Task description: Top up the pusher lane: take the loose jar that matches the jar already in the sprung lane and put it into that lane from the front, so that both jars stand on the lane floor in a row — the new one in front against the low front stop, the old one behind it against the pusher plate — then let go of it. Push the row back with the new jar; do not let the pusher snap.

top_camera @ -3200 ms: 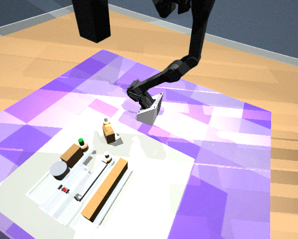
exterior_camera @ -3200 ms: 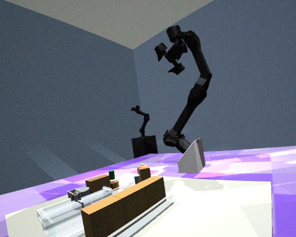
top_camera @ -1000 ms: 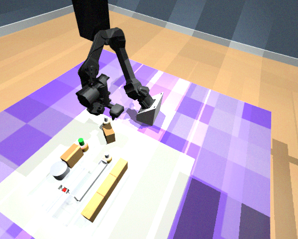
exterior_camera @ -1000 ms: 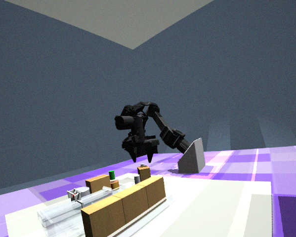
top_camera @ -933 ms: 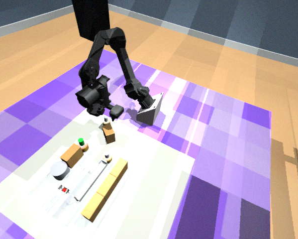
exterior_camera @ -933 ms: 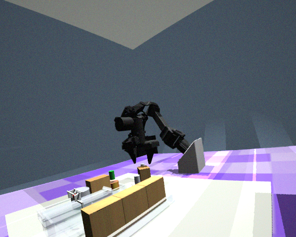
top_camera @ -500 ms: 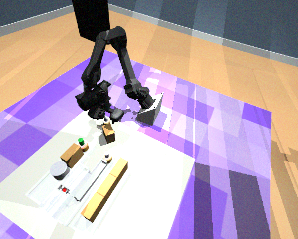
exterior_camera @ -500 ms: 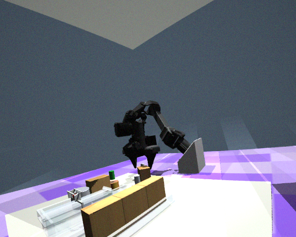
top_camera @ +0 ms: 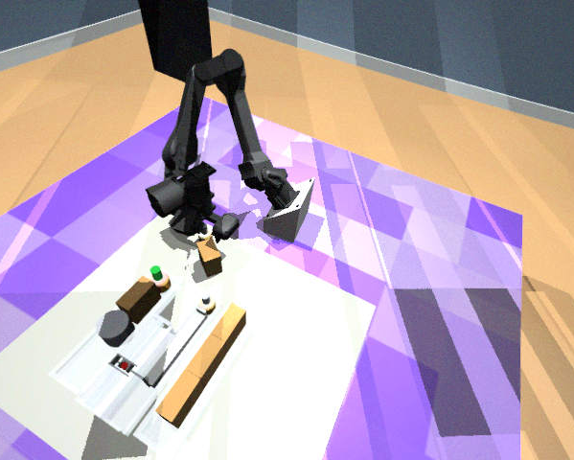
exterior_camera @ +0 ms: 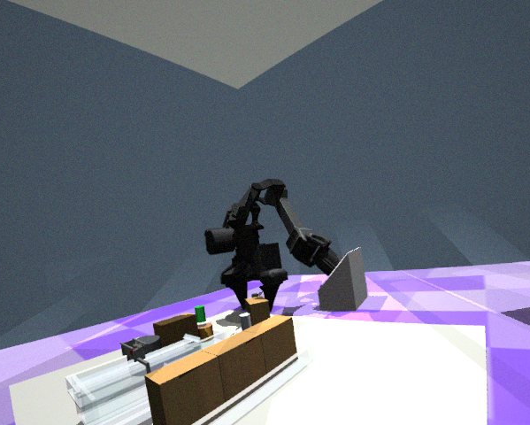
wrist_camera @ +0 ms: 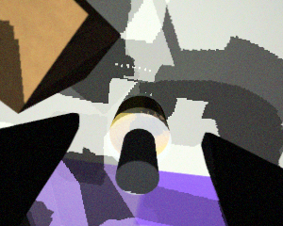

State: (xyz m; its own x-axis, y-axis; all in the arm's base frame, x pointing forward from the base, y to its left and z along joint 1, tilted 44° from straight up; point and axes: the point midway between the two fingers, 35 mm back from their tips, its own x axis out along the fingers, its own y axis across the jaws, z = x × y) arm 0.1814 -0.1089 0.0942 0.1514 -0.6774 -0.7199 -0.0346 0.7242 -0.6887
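Right now my gripper tip is 30 cm short of the lane, 11 cm to the right of it and 1 cm above it. Also, from my gripper tip: grey cylinder 29 cm ahead, 1 cm to the left; red mark 34 cm ahead, 10 cm to the left, 4 cm above.
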